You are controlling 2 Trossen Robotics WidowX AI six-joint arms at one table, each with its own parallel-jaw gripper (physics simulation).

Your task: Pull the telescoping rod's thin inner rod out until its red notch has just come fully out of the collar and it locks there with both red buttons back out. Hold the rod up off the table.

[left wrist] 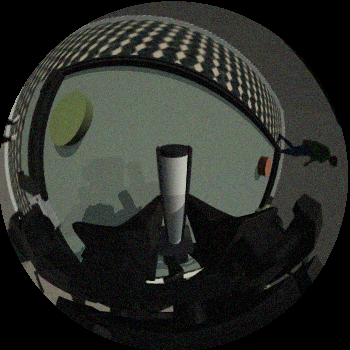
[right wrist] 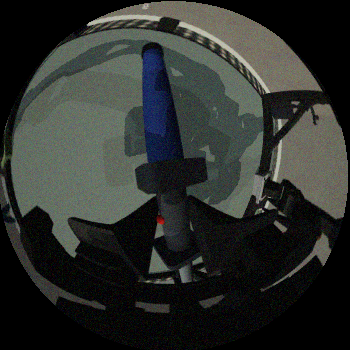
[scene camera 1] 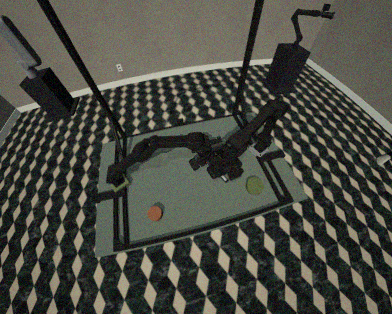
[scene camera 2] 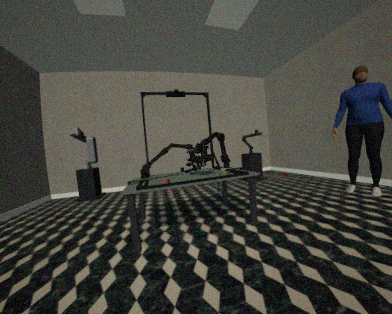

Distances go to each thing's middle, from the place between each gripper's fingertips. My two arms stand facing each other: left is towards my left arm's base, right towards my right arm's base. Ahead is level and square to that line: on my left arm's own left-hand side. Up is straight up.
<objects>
I see my right gripper 40 mm past the telescoping rod (right wrist: 167, 173) and 20 mm to the left of it.
I see the telescoping rod 160 mm behind my left hand, 50 mm to the right of it and 30 mm below it.
</objects>
